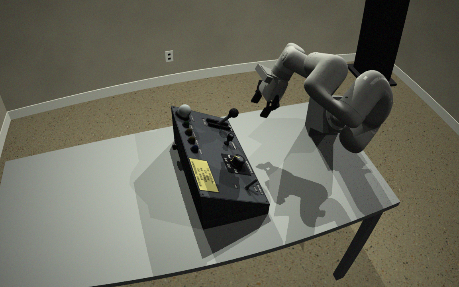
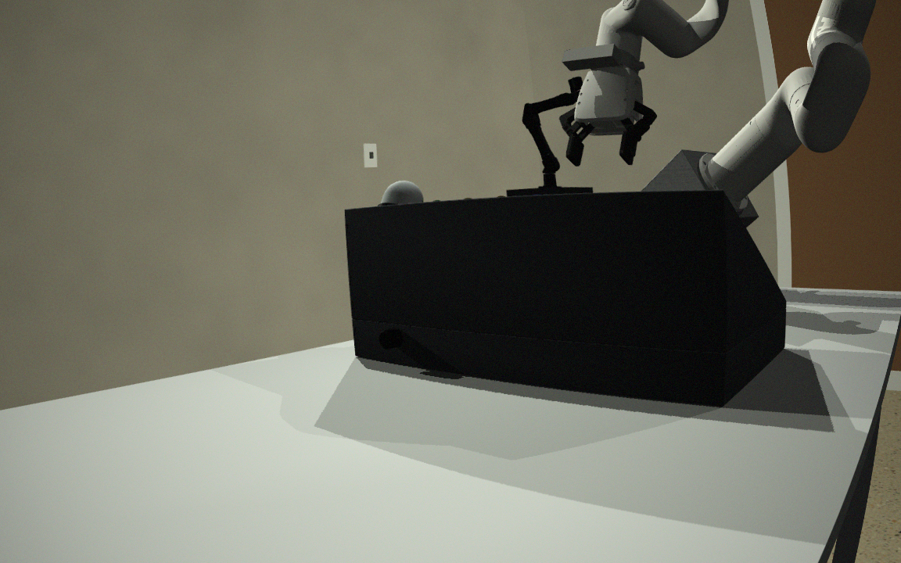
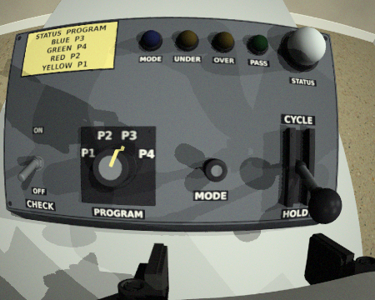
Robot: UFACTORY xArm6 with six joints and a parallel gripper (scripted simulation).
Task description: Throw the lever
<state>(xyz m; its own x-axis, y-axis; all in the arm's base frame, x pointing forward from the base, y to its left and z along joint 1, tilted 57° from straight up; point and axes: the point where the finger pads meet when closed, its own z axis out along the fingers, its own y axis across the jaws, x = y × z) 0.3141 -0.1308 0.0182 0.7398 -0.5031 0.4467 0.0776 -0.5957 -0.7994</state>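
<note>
The mode button lies 13 cm below my hand, 12 cm ahead of it and 1 cm to the left of it. Also, from my hand: check toggle 25 cm to the left, 14 cm below, 10 cm ahead; dark console 16 cm below, 15 cm ahead, 7 cm to the left; program dial 13 cm below, 12 cm to the left, 12 cm ahead.
</note>
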